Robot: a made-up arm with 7 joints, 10 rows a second.
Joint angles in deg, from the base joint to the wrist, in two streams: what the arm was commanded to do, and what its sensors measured. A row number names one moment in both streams.
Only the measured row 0 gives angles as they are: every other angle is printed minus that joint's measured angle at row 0.
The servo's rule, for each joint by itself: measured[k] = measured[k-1] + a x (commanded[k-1-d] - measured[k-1]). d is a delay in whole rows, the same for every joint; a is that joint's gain. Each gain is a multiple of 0.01, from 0.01 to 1. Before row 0 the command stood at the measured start. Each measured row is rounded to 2 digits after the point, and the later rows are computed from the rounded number. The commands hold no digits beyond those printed.
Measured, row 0:
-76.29, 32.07, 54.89, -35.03, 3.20, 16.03, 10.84
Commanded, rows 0 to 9:
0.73, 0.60, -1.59, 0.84, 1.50, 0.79, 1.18
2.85, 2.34, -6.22, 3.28, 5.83, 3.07, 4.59
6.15, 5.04, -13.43, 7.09, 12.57, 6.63, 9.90
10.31, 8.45, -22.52, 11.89, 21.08, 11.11, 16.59
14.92, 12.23, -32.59, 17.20, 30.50, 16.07, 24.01
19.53, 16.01, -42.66, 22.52, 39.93, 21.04, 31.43
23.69, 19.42, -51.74, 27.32, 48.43, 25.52, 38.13
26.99, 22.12, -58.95, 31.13, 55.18, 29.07, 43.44
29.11, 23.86, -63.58, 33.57, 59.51, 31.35, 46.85
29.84, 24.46, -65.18, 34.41, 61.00, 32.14, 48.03
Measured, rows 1 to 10:
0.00, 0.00, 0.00, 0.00, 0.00, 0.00, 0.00
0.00, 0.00, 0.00, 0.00, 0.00, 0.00, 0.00
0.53, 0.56, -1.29, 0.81, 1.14, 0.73, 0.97
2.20, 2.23, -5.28, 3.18, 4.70, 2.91, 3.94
5.04, 4.87, -11.88, 6.93, 10.68, 6.37, 8.83
8.83, 8.24, -20.50, 11.69, 18.58, 10.78, 15.19
13.21, 11.99, -30.29, 16.98, 27.64, 15.70, 22.42
17.76, 15.77, -40.31, 22.30, 36.98, 20.67, 29.81
22.03, 19.20, -49.57, 27.12, 45.68, 25.18, 36.63
25.60, 21.94, -57.17, 30.97, 52.90, 28.80, 42.21
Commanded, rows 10 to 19:
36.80, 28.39, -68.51, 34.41, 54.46, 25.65, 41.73
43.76, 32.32, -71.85, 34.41, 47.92, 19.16, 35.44
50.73, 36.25, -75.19, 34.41, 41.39, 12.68, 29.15
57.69, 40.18, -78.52, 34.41, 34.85, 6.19, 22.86
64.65, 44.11, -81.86, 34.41, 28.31, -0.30, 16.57
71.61, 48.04, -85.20, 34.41, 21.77, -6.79, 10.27
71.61, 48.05, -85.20, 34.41, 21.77, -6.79, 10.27
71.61, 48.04, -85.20, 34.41, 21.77, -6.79, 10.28
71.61, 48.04, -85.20, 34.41, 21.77, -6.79, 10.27
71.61, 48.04, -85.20, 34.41, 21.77, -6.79, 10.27
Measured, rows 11 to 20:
28.13, 23.74, -62.36, 33.47, 57.92, 31.17, 46.01
29.36, 24.42, -64.64, 34.37, 60.26, 32.07, 47.67
34.72, 28.15, -67.77, 34.41, 55.85, 26.10, 42.80
41.23, 32.07, -71.07, 34.41, 49.82, 19.65, 36.76
48.07, 36.00, -74.41, 34.41, 43.41, 13.17, 30.52
55.00, 39.93, -77.74, 34.41, 36.90, 6.68, 24.24
61.95, 43.86, -81.08, 34.41, 30.37, 0.19, 17.95
68.91, 47.79, -84.42, 34.41, 23.83, -6.30, 11.65
70.85, 48.03, -85.05, 34.41, 22.26, -6.76, 10.52
71.40, 48.04, -85.17, 34.41, 21.89, -6.79, 10.32

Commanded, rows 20 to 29:
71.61, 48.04, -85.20, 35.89, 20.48, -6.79, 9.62
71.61, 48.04, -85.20, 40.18, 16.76, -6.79, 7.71
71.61, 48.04, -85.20, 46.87, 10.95, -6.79, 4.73
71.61, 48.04, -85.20, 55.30, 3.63, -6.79, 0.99
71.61, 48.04, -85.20, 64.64, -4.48, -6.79, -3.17
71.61, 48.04, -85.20, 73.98, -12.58, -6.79, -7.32
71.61, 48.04, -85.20, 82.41, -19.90, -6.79, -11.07
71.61, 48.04, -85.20, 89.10, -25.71, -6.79, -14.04
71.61, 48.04, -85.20, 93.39, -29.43, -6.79, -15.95
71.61, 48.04, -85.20, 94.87, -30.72, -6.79, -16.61
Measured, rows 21 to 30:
71.55, 48.04, -85.19, 34.41, 21.80, -6.79, 10.28
71.59, 48.04, -85.20, 34.41, 21.78, -6.79, 10.27
71.60, 48.04, -85.20, 35.83, 20.79, -6.79, 9.74
71.61, 48.04, -85.20, 40.01, 17.73, -6.79, 8.08
71.61, 48.04, -85.20, 46.60, 12.58, -6.79, 5.33
71.61, 48.04, -85.20, 54.95, 5.78, -6.79, 1.77
71.61, 48.04, -85.20, 64.25, -2.02, -6.79, -2.28
71.61, 48.04, -85.20, 73.59, -10.05, -6.79, -6.41
71.61, 48.04, -85.20, 82.06, -17.54, -6.79, -10.23
71.61, 48.04, -85.20, 88.82, -23.75, -6.79, -13.35

